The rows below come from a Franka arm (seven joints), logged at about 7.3 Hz.
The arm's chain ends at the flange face. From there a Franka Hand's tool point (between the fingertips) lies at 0.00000 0.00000 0.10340 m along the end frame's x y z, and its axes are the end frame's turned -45 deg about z.
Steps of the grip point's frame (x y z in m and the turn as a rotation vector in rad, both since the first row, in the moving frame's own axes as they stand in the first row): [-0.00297, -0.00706, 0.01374, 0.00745, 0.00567, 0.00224]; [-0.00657, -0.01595, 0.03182, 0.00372, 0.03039, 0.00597]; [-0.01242, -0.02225, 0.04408, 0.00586, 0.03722, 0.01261]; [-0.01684, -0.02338, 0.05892, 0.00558, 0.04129, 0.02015]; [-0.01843, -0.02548, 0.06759, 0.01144, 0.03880, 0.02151]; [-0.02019, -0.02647, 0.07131, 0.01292, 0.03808, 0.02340]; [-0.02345, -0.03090, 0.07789, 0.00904, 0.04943, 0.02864]
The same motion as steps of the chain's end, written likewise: [-0.00696, -0.00193, 0.01374, 0.00928, -0.00126, 0.00224]; [-0.01788, -0.00414, 0.03187, 0.02412, 0.01886, 0.00597]; [-0.02683, -0.00382, 0.04415, 0.03046, 0.02217, 0.01261]; [-0.03108, -0.00123, 0.05901, 0.03314, 0.02525, 0.02015]; [-0.03309, -0.00133, 0.06767, 0.03553, 0.01935, 0.02151]; [-0.03488, -0.00073, 0.07139, 0.03606, 0.01779, 0.02340]; [-0.04144, -0.00104, 0.07802, 0.04134, 0.02856, 0.02864]
